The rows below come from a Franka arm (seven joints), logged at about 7 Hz.
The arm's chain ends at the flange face. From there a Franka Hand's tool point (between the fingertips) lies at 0.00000 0.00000 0.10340 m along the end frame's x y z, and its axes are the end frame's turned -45 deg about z.
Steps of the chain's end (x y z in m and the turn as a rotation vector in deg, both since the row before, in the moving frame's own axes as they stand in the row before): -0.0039 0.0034 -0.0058 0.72 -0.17 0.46; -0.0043 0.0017 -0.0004 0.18 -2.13 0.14; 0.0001 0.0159 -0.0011 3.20 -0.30 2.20; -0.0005 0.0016 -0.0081 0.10 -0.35 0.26
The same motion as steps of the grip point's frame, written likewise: -0.0045 -0.0015 -0.0058 0.63 0.39 0.46; -0.0067 -0.0048 -0.0005 1.63 -1.38 0.14; -0.0074 0.0069 -0.0013 2.47 2.05 2.20; -0.0018 0.0002 -0.0081 0.32 -0.18 0.26
